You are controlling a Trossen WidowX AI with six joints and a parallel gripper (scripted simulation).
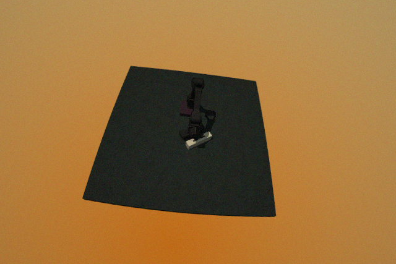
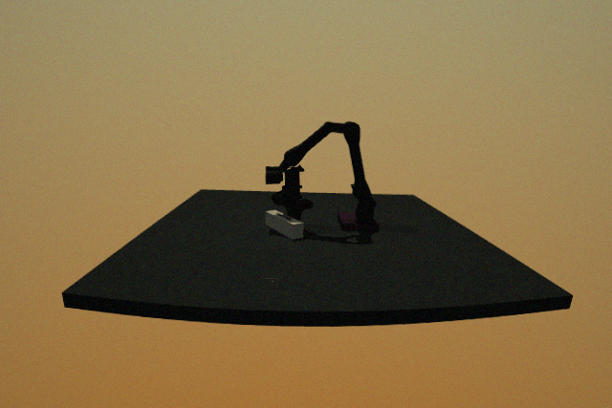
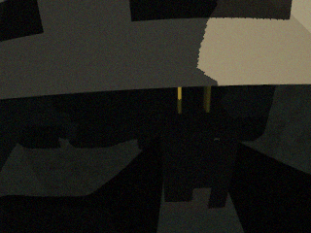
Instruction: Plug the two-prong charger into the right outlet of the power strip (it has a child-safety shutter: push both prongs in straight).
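Now: gripper tip 2 cm short of the dark two-prong charger, 1 cm to the right of it and 1 cm below it.
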